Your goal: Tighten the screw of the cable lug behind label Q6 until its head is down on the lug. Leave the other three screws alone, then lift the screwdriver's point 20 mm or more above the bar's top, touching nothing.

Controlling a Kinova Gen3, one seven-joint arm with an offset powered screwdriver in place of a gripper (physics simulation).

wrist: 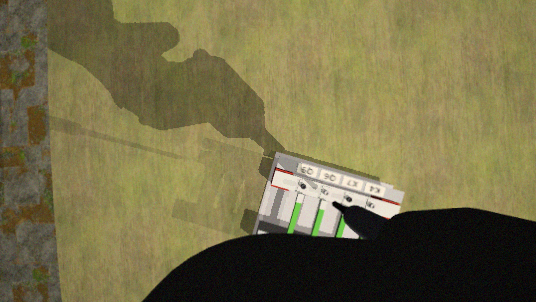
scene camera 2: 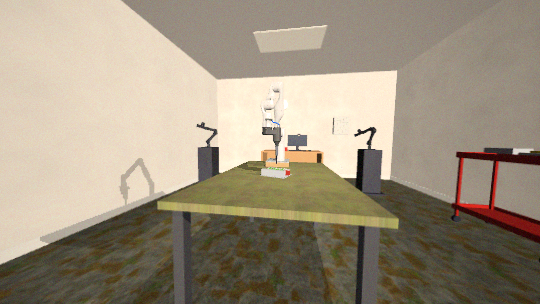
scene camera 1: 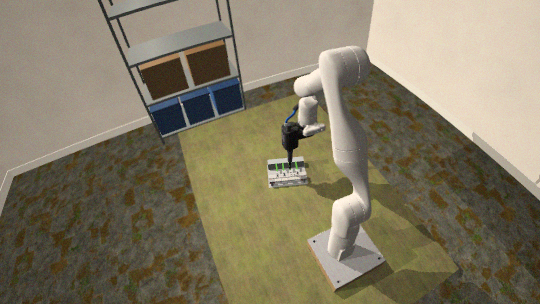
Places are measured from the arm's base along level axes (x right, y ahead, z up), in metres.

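Pixels of known places: hand, its tool point: (wrist: 334,203) (scene camera 2: 276,163) (scene camera 1: 289,169); arm's base, origin of its link: (scene camera 2: 280,160) (scene camera 1: 339,248).
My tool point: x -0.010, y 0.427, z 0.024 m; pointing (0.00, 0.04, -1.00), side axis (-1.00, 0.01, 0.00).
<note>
For each thing: its top centre in the pictures, then the offset to it from my tool point. Level surfaces: height alone.
- Q6 screw, centre of its top: (wrist: 326,193) dx +0.002, dy -0.007, dz -0.029 m
- Q6 label, centre of its top: (wrist: 329,176) dx -0.006, dy -0.028, dz -0.036 m
- grey terminal block, centre of its top: (wrist: 330,222) (scene camera 1: 286,168) (scene camera 2: 276,168) dx -0.002, dy +0.032, dz -0.028 m
- X7, centre of its top: (wrist: 349,199) dx -0.029, dy +0.003, dz -0.029 m
- K4, centre of its top: (wrist: 372,206) dx -0.059, dy +0.014, dz -0.028 m
- olive table, height of its surface: dz -0.078 m
The black powered screwdriver (scene camera 1: 290,166) (scene camera 2: 276,162) (wrist: 336,204) has no fingers. Its point is beside the Q6 screw (wrist: 325,191) in the wrist view, on the green-striped cable side, between the Q6 and X7 columns. The point looks apart from the screws; its exact height cannot be told. The Q6 label (wrist: 329,176) is on the grey terminal block (scene camera 1: 287,185) (scene camera 2: 271,173). The other screws, Q9 (wrist: 303,185), X7 (wrist: 348,198) and K4 (wrist: 370,204), show dark heads on the white bar. How far the Q6 head stands off its lug is too small to tell.
Green-marked cables (wrist: 318,222) run from the lugs. The block stands on the olive table (scene camera 1: 235,215) (scene camera 2: 225,195). The arm's base plate (scene camera 1: 320,250) is at the near right in the first scene view. A shelf unit (scene camera 1: 236,57) stands behind. A red cart (scene camera 2: 459,185) stands at the right.
</note>
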